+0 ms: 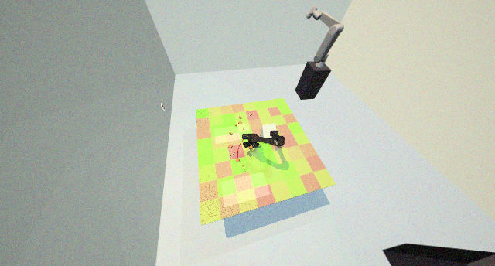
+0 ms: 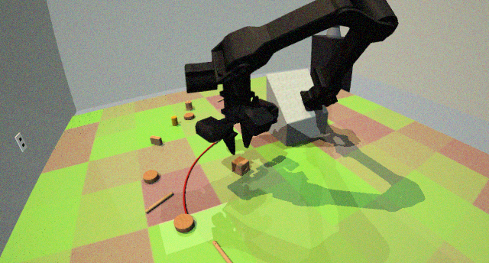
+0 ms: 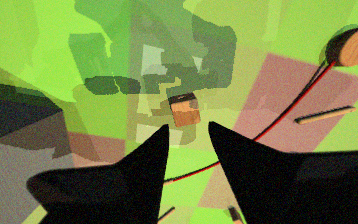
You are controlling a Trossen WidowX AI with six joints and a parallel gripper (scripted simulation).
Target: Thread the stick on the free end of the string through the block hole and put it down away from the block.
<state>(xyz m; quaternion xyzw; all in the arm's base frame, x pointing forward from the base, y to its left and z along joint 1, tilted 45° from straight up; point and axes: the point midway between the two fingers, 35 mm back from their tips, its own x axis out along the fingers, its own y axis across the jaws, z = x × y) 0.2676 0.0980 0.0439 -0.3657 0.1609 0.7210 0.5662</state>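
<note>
My gripper tip is now 17 cm to the left of the thin wooden stick, 6 cm above it and 1 cm short of it. From my gripper tip the other things lie so: round wooden button: 16 cm ahead, 12 cm to the left, 5 cm below; then small block: 23 cm to the right, 20 cm ahead, 5 cm below.
</note>
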